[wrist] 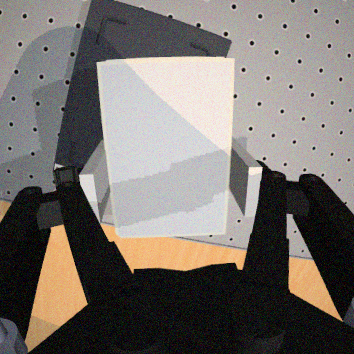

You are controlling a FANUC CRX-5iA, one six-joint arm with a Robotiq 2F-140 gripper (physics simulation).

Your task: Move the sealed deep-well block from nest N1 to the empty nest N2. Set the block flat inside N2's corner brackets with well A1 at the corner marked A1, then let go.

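Frame: origin at the arm's base, x left, y ahead, z down, level; millimetres.
Where they show: gripper, between the fingertips: [167, 155].
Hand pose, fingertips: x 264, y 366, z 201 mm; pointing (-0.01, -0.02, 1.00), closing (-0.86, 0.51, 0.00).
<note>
Each offset is from my fingertips to the centre of the thing. "*": to the spot under its first point. Level surfaces: height alone.
The sealed deep-well block @[dx +4, dy +8, dz -8 mm] [167, 125], with a pale, smooth top, fills the middle of the wrist view. My gripper [167, 155] is shut on it, with one light pad against each long side. A dark nest plate @[dx +38, dy +13, dz +45 mm] [150, 32] shows behind and below the block, turned at an angle to it. Thin corner brackets show near the plate's far end. The block hides much of the plate, and I cannot read whether it is N1 or N2. A small piece of a white label shows beside the left finger. Well A1 is hidden by the seal.
A light grey board with a grid of holes @[* dx -109, dy +71, dz +52 mm] [295, 130] lies around and under the nest plate. Its near edge runs across the lower part of the view, with a wooden surface @[dz +65 mm] [200, 254] in front of it. Shadows fall over the left side.
</note>
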